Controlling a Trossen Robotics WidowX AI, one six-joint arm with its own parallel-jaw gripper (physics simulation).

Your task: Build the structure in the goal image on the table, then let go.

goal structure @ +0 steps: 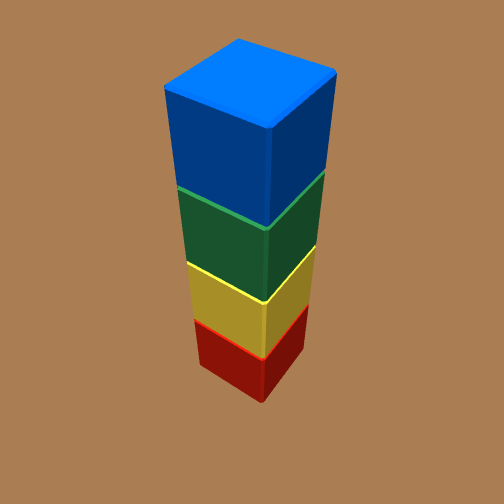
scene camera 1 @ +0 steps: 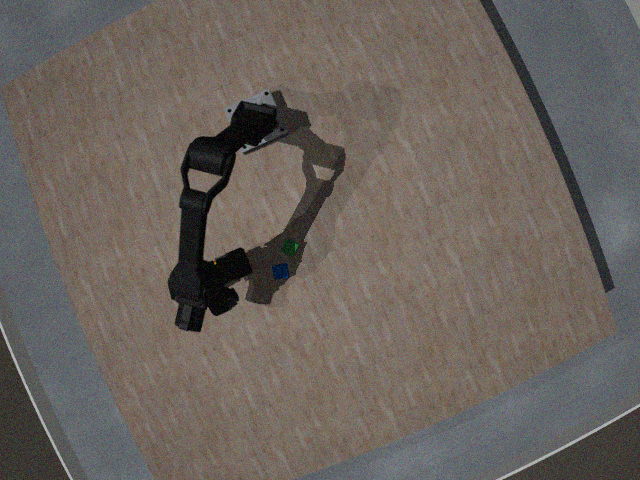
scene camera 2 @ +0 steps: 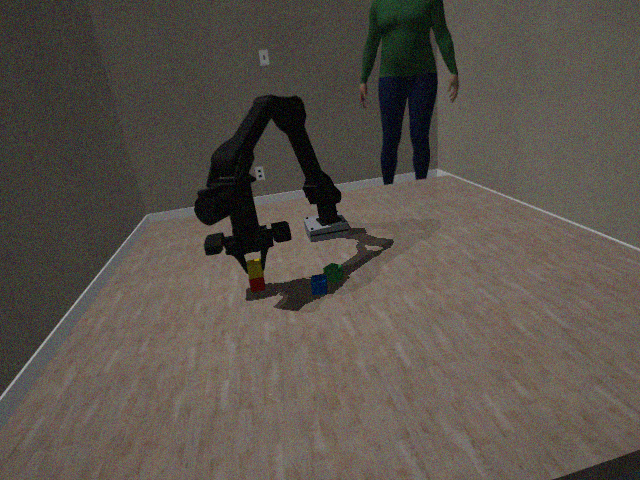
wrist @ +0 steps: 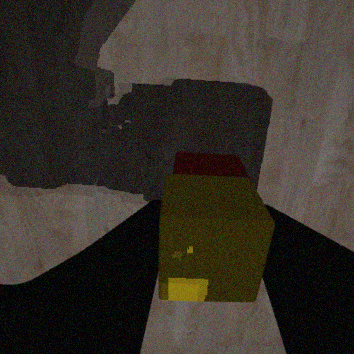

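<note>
My gripper [scene camera 2: 255, 265] [wrist: 208, 213] points down and is shut on a yellow cube [scene camera 2: 255, 272] [wrist: 212, 250]. A small yellow patch also shows beside the arm in scene camera 1. The red cube [scene camera 2: 256, 284] [wrist: 210, 165] is directly below the yellow one, and no gap shows between them in scene camera 2; the wrist view shows part of its top past the yellow cube's far edge. A blue cube [scene camera 1: 280, 271] [scene camera 2: 318, 284] and a green cube [scene camera 1: 290, 247] [scene camera 2: 333, 272] lie on the table, close to each other, to the right of the red cube.
The arm's pale base plate [scene camera 1: 266, 97] [scene camera 2: 314, 228] stands behind the cubes. The arm's dark shadow falls across the blue and green cubes. A person [scene camera 2: 408, 46] in a green top stands at the back right, near the walls.
</note>
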